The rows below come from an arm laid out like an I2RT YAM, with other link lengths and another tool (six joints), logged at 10 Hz.
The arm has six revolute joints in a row. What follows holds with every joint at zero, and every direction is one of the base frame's.
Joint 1 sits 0.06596 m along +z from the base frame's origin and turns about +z.
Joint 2 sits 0.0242 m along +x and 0.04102 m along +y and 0.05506 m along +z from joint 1 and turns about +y.
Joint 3 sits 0.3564 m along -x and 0.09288 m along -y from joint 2 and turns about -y.
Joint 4 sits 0.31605 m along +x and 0.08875 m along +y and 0.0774 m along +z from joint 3 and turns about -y.
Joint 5 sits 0.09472 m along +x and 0.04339 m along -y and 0.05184 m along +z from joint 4 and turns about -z.
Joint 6 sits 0.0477 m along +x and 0.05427 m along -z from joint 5 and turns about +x.
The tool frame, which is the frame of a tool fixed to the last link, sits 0.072 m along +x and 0.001 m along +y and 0.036 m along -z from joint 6; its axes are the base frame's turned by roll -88.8, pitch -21.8 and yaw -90 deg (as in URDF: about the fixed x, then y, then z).
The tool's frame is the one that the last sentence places.
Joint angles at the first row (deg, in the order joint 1, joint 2, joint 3, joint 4, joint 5, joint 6):
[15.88, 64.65, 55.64, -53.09, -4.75, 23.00]
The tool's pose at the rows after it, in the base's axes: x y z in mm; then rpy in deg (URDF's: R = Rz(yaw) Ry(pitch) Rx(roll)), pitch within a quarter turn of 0, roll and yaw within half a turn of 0:
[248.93 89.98 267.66 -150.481 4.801 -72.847]
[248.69 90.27 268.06 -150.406 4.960 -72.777]
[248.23 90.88 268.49 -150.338 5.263 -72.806]
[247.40 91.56 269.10 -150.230 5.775 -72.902]
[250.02 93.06 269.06 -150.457 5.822 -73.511]
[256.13 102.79 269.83 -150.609 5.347 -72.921]
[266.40 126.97 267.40 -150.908 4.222 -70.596]
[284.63 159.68 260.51 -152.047 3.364 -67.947]
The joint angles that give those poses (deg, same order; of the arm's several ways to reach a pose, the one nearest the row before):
[15.87, 64.37, 55.77, -53.09, -4.84, 22.95]
[15.86, 64.31, 55.79, -53.09, -5.01, 22.96]
[15.88, 64.23, 55.78, -53.09, -5.25, 23.16]
[15.85, 64.05, 55.73, -53.09, -5.67, 23.47]
[16.07, 64.62, 56.05, -53.00, -5.32, 24.20]
[18.01, 66.20, 57.11, -52.55, -4.27, 25.15]
[22.53, 69.49, 58.75, -51.16, -2.26, 26.54]
[27.06, 75.31, 61.73, -49.48, -0.74, 27.79]

